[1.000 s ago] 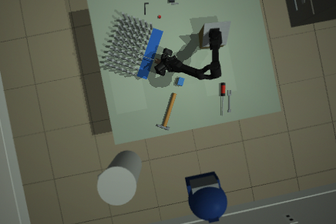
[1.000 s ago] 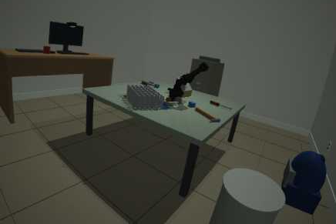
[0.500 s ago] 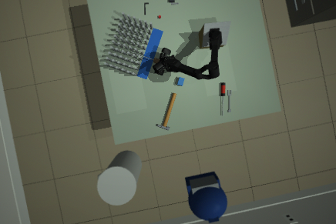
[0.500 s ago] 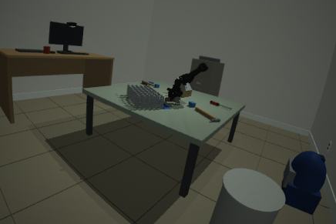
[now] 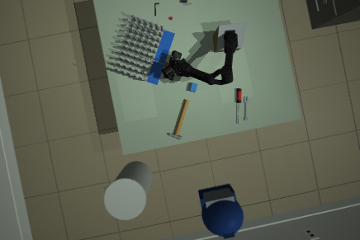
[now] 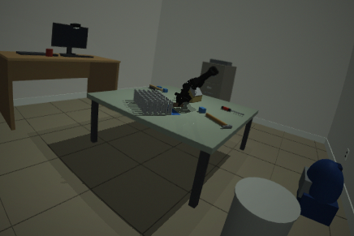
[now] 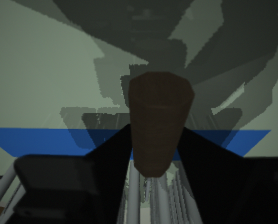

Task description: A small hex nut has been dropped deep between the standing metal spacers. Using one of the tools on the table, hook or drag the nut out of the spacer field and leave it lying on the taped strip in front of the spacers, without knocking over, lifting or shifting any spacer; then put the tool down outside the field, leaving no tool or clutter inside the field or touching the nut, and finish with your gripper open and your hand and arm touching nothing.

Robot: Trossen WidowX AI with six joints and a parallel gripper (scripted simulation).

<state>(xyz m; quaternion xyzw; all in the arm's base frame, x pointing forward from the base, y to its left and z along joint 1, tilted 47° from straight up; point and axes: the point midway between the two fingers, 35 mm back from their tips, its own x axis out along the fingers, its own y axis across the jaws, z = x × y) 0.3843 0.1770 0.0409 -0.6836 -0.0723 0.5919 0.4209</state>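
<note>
The blue taped strip is 5 cm ahead of my gripper tip, 7 cm to the right of it and 3 cm below it. Also, from my gripper tip: small red piece: 4 cm behind, 34 cm to the right, 2 cm below; then wrench: 52 cm behind, 34 cm to the left, 3 cm below.
</note>
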